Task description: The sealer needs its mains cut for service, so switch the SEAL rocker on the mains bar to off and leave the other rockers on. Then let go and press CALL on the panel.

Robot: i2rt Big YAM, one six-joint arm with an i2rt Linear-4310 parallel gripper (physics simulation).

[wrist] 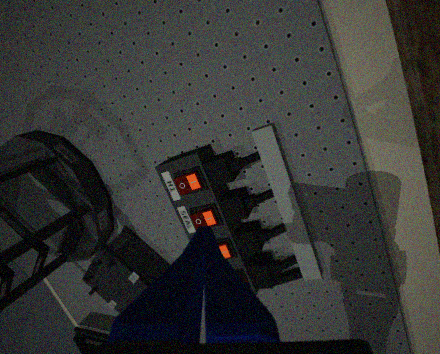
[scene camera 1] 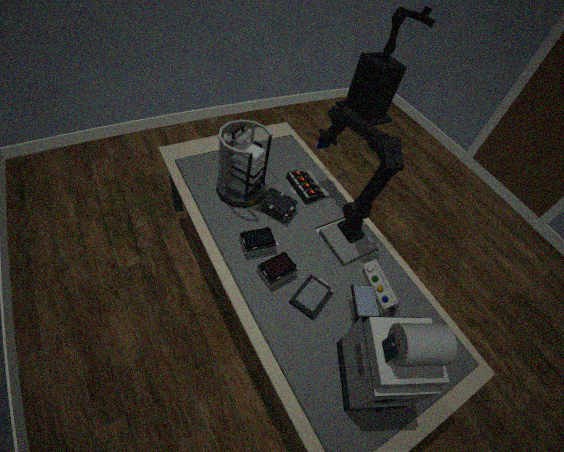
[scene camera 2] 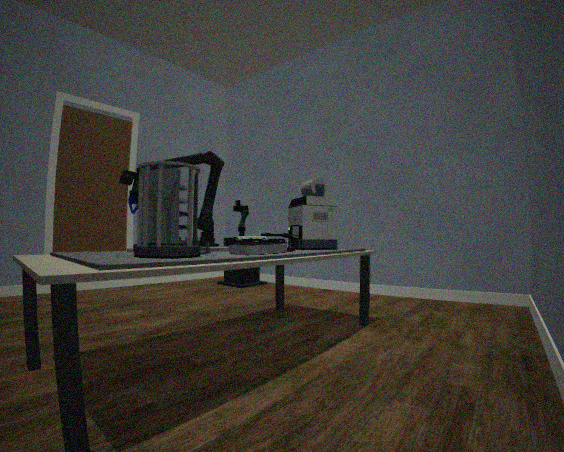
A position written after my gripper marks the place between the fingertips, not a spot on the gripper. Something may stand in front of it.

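A button box (scene camera 1: 372, 268) is visible. A cylindrical wire rack (scene camera 2: 167, 208) is visible as well; scene camera 1 shows the rack (scene camera 1: 233, 188), and so does the wrist view, with the rack (wrist: 60, 199). My gripper (wrist: 205, 234) is shut and holds nothing.
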